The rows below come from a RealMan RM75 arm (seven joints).
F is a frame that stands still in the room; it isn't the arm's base.
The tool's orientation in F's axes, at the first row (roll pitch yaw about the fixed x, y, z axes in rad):
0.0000 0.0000 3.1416
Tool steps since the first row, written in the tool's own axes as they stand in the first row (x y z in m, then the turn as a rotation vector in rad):
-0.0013 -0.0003 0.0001 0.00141 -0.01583 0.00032
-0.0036 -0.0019 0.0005 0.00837 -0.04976 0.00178
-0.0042 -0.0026 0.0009 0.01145 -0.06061 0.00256
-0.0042 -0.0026 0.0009 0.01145 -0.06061 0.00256
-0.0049 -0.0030 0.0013 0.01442 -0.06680 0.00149
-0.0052 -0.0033 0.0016 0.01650 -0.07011 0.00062
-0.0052 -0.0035 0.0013 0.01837 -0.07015 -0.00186
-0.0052 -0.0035 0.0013 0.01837 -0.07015 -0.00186
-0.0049 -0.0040 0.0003 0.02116 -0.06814 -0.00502
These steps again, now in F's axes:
0.0013 0.0003 0.0001 -0.00141 0.01583 0.00032
0.0036 0.0019 0.0005 -0.00837 0.04976 0.00178
0.0042 0.0026 0.0009 -0.01145 0.06061 0.00256
0.0042 0.0026 0.0009 -0.01145 0.06061 0.00256
0.0049 0.0030 0.0013 -0.01442 0.06680 0.00149
0.0052 0.0033 0.0016 -0.01650 0.07011 0.00062
0.0052 0.0035 0.0013 -0.01837 0.07015 -0.00186
0.0052 0.0035 0.0013 -0.01837 0.07015 -0.00186
0.0049 0.0040 0.0003 -0.02116 0.06814 -0.00502

